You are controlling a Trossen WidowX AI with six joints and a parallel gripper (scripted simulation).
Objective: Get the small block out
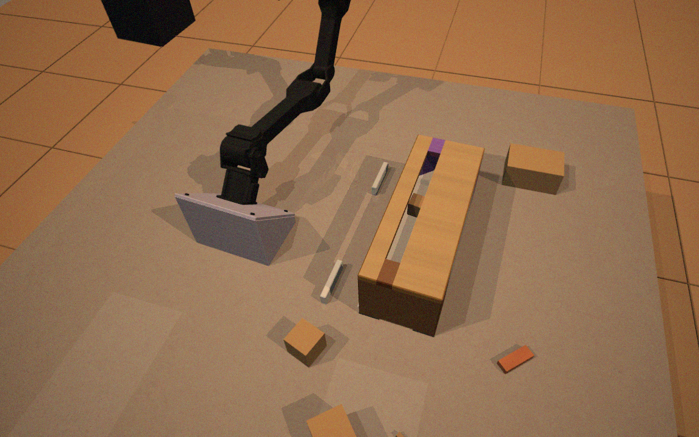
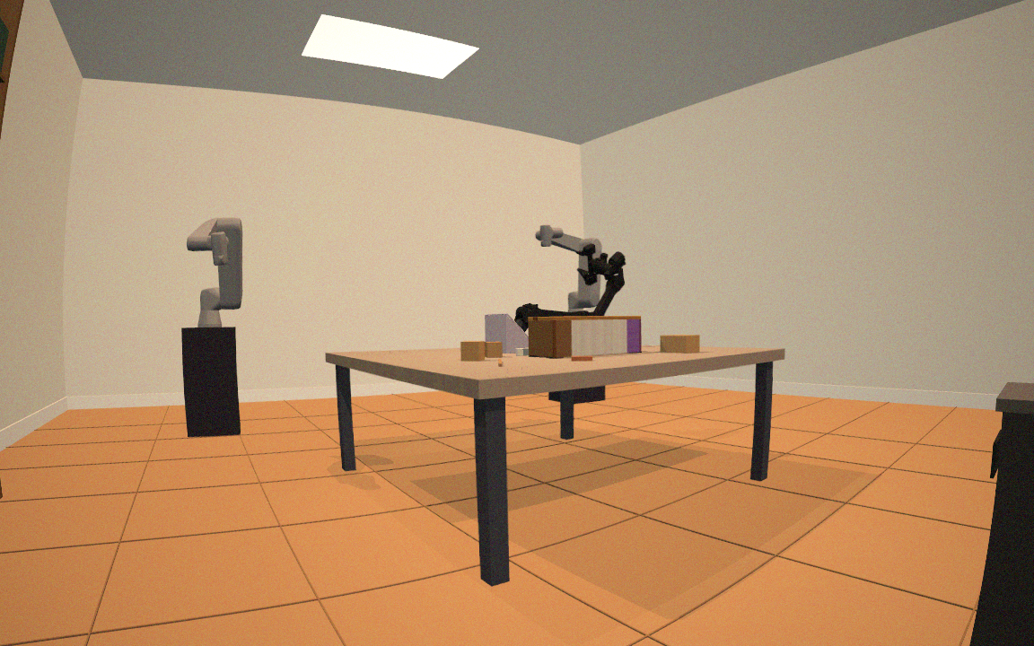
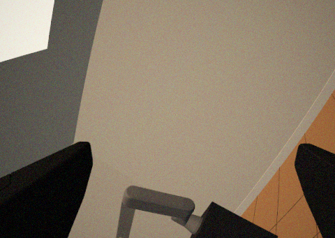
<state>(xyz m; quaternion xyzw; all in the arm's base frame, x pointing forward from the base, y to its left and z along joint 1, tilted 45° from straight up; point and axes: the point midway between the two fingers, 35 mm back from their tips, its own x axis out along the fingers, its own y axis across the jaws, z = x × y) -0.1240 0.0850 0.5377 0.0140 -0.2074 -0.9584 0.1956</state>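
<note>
My gripper tip is now 51 cm short of the long wooden box, 36 cm to the left of it and 33 cm above it. Also, from my gripper tip: orange block (52 cm ahead, 33 cm to the right, 31 cm below); flat orange piece (77 cm ahead, 54 cm to the right, 39 cm below).
</note>
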